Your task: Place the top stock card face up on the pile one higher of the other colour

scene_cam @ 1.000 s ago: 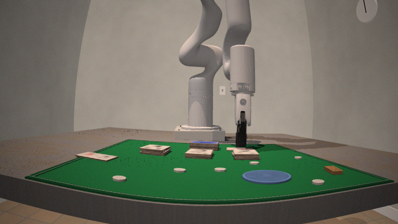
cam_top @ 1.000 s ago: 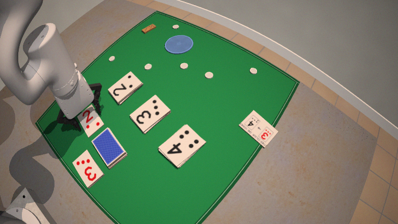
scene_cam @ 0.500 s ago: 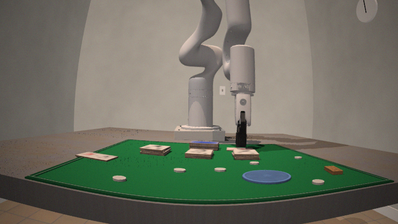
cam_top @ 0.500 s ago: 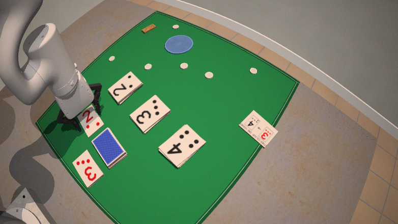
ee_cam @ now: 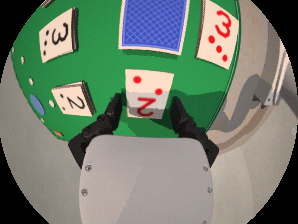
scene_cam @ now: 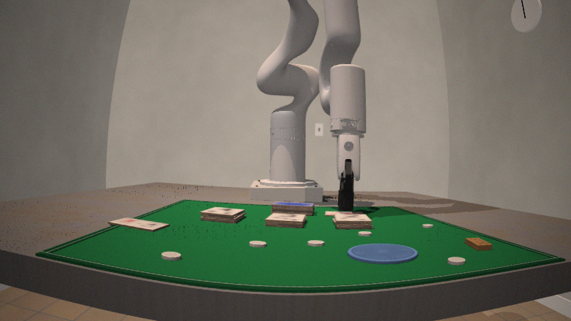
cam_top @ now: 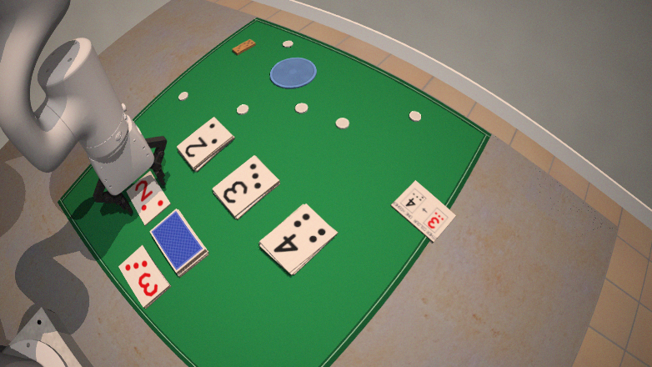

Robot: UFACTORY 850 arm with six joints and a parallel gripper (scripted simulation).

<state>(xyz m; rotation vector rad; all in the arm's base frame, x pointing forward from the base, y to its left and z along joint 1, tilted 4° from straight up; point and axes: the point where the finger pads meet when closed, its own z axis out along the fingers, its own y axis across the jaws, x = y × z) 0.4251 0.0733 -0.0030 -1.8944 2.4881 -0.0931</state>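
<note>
The card is 30 mm below my hand. From my hand the other things lie so: green card cloth 150 mm ahead, 130 mm to the right, 40 mm below.
</note>
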